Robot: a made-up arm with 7 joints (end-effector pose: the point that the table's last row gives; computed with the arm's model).
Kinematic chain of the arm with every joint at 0, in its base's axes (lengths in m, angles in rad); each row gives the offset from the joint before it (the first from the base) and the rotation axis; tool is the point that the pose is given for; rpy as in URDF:
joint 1: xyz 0 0 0.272 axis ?
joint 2: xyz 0 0 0 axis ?
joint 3: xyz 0 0 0.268 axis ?
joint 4: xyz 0.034 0 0 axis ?
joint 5: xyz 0.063 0 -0.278 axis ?
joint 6: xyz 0 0 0 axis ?
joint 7: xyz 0.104 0 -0.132 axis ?
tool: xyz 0 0 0 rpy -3.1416 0 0
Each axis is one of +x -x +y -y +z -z.
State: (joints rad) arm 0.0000 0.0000 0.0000 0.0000 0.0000 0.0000 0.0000
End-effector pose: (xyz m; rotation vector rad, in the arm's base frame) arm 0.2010 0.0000 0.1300 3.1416 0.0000 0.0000
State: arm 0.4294 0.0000 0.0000 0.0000 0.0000 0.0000 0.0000
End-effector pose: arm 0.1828 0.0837 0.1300 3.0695 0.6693 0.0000
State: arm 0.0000 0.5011 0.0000 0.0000 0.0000 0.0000 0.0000
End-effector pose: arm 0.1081 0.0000 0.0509 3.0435 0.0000 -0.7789
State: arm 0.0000 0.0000 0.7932 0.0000 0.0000 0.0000 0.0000
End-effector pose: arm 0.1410 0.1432 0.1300 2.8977 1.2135 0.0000
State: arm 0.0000 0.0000 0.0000 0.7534 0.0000 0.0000 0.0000
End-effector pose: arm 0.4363 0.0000 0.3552 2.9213 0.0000 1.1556
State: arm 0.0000 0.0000 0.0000 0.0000 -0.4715 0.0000 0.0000
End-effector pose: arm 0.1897 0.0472 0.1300 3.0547 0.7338 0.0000
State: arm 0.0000 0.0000 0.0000 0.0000 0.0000 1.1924 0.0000
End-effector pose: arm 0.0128 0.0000 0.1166 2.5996 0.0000 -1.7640
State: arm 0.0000 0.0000 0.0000 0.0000 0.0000 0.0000 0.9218
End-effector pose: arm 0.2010 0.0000 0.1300 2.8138 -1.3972 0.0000
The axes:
joint 1: +z
joint 2: +y
joint 3: +z
joint 4: -y
joint 5: -z
joint 6: +y
joint 7: -z

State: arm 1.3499 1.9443 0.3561 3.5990 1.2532 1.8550 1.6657
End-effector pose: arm 0.0382 0.5976 0.2259 -2.1932 0.1390 2.1895
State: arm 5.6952 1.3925 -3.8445 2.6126 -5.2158 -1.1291 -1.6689
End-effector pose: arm 0.5306 -0.1967 0.3023 -1.5159 1.6415 -0.8165
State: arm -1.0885 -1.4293 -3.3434 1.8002 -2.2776 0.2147 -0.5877
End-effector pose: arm -0.1730 0.4063 -0.1204 -1.9896 1.6292 0.4312
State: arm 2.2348 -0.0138 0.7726 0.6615 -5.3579 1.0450 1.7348
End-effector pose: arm -0.3252 -0.0055 0.2159 2.2812 0.7448 -0.2948
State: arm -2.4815 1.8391 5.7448 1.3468 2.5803 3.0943 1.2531
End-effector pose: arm -0.2865 -0.1459 -0.0383 0.7593 0.1970 -0.6260
